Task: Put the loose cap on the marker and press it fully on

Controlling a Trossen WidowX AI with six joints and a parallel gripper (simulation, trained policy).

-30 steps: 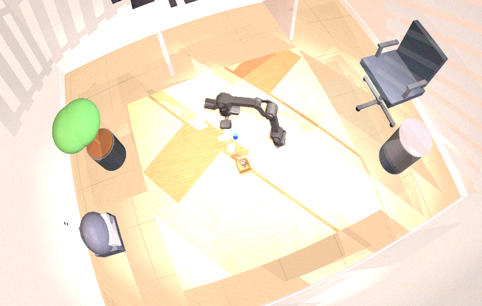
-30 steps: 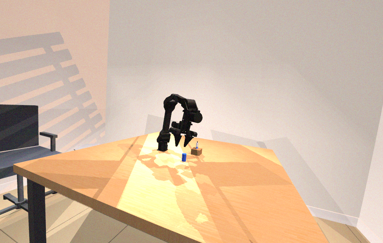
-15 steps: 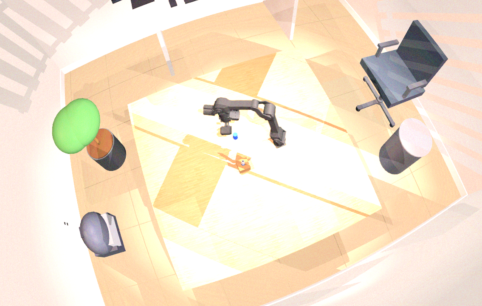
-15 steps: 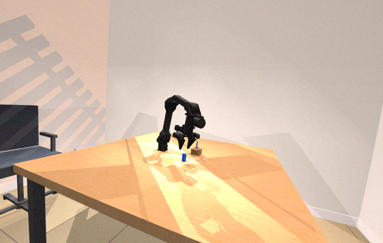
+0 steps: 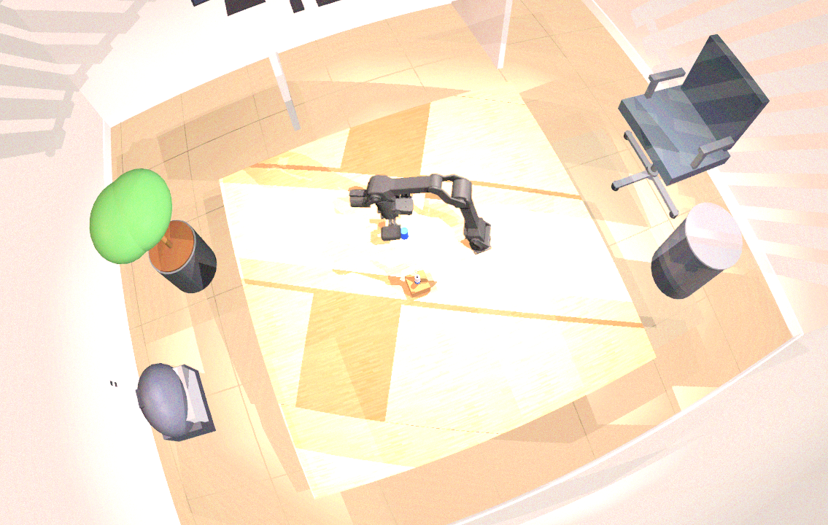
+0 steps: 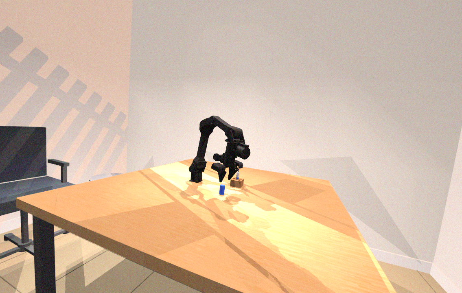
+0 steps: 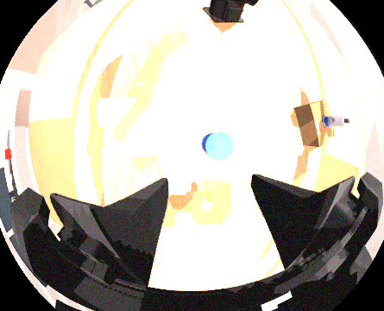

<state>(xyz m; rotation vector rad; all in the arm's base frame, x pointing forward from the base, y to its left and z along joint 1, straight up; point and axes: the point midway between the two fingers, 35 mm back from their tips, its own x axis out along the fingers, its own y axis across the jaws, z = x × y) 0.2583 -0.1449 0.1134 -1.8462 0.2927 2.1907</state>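
Now: the blue cap 2 cm behind my gripper tip, 2 cm to the left of it and 6 cm below it. The rest, counted from my gripper tip: wooden holder block 21 cm to the left, 6 cm below.
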